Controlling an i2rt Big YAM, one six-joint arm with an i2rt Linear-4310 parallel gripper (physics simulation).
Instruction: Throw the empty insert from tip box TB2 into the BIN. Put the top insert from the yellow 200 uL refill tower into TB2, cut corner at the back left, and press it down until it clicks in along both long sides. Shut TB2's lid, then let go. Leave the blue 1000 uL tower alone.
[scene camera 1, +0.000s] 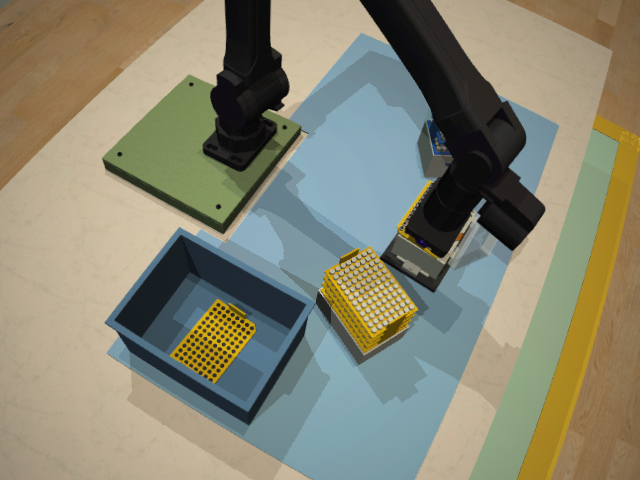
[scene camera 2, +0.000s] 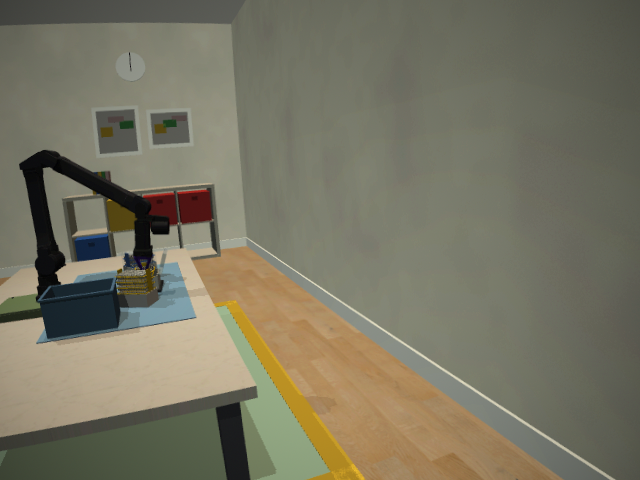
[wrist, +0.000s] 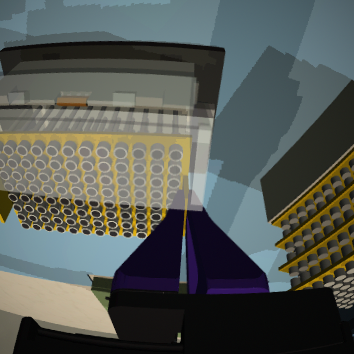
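Tip box TB2 (scene camera 1: 419, 254) (wrist: 125, 82) stands on a dark base and holds a yellow tipped insert (wrist: 95, 210). Tip shafts show below its far long edge; I cannot tell whether it is clicked in. The clear lid (wrist: 115, 172) is tipped partly over the insert. My gripper (scene camera 1: 422, 241) (scene camera 2: 143, 266) (wrist: 184, 197) is shut and empty, its fingertips seen through the lid at its near right corner in the wrist view. The yellow refill tower (scene camera 1: 369, 291) (scene camera 2: 135, 283) (wrist: 320, 215) stands beside TB2. An empty insert (scene camera 1: 211, 335) lies in the bin (scene camera 1: 279, 366) (scene camera 2: 82, 312).
The blue tower (scene camera 1: 438, 147) stands behind TB2, partly hidden by the arm. The arm's base is on a green board (scene camera 1: 160, 149) (scene camera 2: 18, 307). A blue mat (scene camera 1: 330, 439) lies under the boxes and the bin.
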